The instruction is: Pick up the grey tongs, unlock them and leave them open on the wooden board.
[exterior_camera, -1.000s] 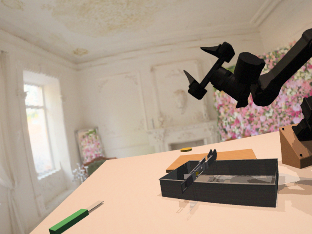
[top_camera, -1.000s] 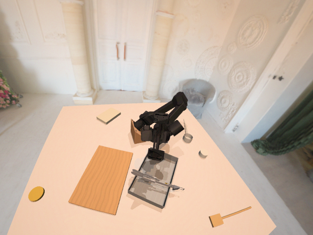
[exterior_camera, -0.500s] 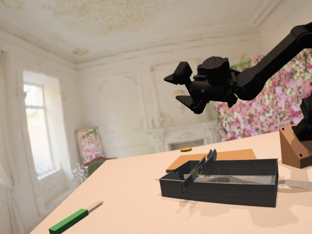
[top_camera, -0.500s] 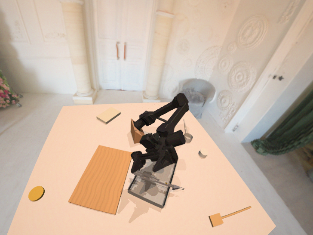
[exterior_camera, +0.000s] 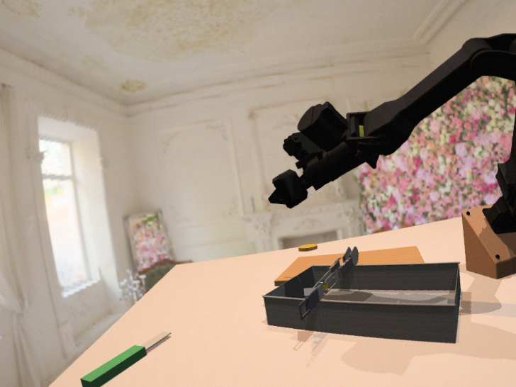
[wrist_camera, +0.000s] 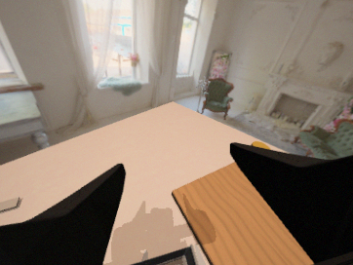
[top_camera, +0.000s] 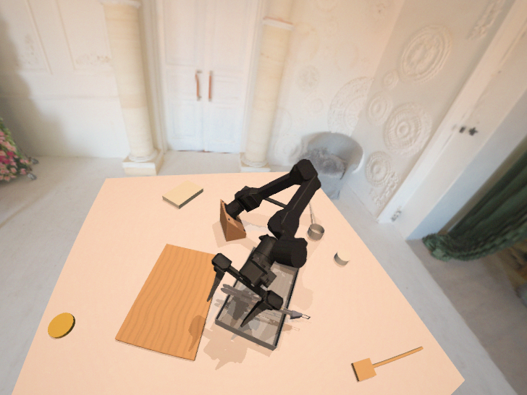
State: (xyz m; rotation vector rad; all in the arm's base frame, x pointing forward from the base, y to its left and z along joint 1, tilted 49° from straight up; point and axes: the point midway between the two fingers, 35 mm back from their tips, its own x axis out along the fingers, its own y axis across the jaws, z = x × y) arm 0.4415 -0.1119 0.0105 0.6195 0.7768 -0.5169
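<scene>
The grey roasting tin lies 11 cm behind my gripper tip, 15 cm to the left of it and 20 cm below it. Also, from my gripper tip: wooden board: 17 cm behind, 13 cm to the right, 22 cm below; then green-handled knife: 28 cm ahead, 21 cm to the left, 22 cm below.
</scene>
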